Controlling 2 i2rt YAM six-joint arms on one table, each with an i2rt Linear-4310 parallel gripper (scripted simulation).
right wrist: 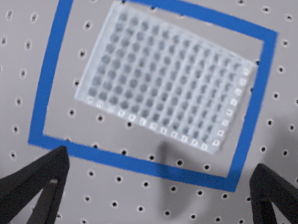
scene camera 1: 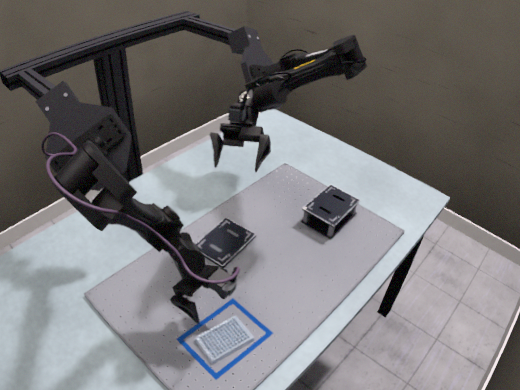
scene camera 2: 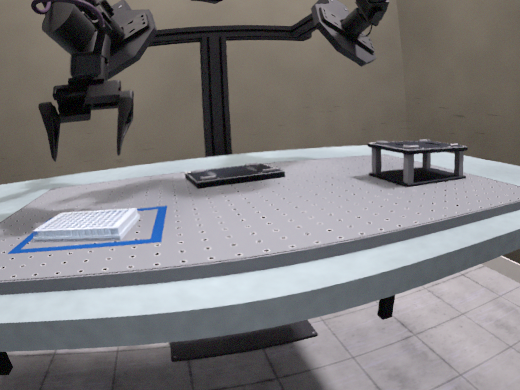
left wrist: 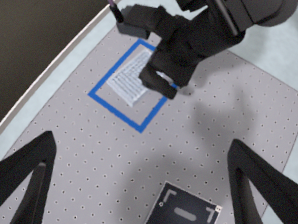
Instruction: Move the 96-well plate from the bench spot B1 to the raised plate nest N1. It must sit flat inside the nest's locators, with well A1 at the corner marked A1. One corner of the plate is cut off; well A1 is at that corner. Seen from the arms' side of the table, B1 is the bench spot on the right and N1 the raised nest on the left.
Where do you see a white 96-well plate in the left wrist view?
129,87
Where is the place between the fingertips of my right gripper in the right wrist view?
162,165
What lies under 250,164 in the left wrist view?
My left gripper.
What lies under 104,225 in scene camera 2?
A white 96-well plate.
